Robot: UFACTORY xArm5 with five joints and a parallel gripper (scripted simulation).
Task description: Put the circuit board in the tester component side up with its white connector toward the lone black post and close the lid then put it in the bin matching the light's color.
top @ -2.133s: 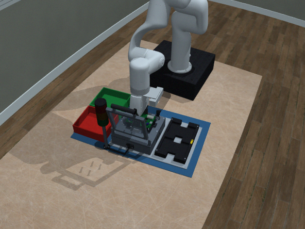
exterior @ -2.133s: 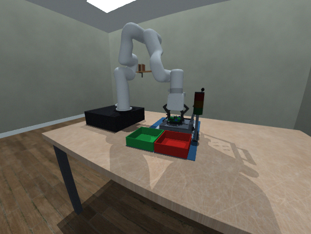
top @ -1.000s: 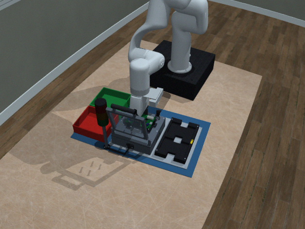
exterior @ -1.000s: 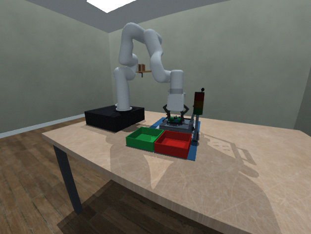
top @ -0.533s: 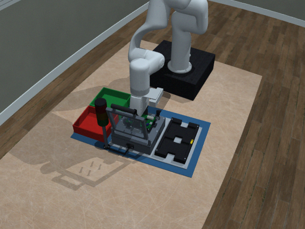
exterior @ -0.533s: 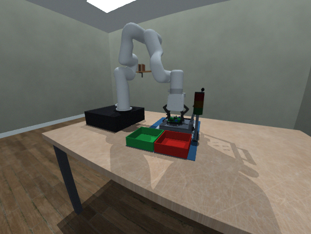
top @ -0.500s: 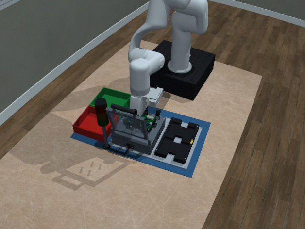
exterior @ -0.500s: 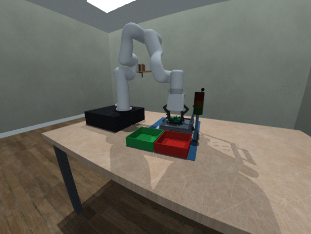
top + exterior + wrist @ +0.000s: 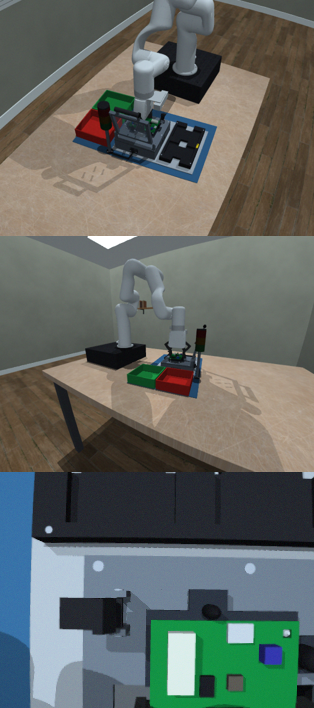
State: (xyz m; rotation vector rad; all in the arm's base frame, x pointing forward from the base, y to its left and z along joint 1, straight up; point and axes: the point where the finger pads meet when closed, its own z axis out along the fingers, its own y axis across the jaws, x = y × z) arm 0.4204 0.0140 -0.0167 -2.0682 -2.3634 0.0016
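Right now the green circuit board is right at my hand. Round my hand: lid 12 cm ahead, 2 cm to the left, 10 cm above; red bin 7 cm ahead, 19 cm to the right, 7 cm below; black latch 7 cm behind, 5 cm to the left.
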